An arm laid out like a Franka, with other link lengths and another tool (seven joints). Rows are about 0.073 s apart.
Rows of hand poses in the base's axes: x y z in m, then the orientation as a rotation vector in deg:
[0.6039 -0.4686 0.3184 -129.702 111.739 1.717]
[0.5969 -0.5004 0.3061 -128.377 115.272 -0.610]
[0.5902 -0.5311 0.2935 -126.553 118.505 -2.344]
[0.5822 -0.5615 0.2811 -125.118 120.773 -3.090]
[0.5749 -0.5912 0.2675 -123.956 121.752 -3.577]
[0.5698 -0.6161 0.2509 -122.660 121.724 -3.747]
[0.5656 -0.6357 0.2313 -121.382 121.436 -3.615]
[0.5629 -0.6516 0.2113 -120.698 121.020 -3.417]
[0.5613 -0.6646 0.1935 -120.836 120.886 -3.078]
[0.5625 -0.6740 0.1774 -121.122 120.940 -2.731]
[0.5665 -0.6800 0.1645 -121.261 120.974 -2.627]
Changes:
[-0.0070 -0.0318 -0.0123 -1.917 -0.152 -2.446]
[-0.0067 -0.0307 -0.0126 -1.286 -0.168 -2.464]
[-0.0080 -0.0304 -0.0124 -0.636 0.067 -1.767]
[-0.0073 -0.0297 -0.0136 -0.073 -0.304 -1.008]
[-0.0051 -0.0249 -0.0166 0.613 -0.732 -0.574]
[-0.0042 -0.0196 -0.0196 0.866 -0.718 -0.433]
[-0.0027 -0.0159 -0.0200 0.646 -0.462 -0.101]
[-0.0016 -0.0130 -0.0178 0.153 0.152 0.146]
[0.0012 -0.0094 -0.0161 -0.008 0.327 0.123]
[0.0040 -0.0060 -0.0129 -0.039 0.133 0.053]

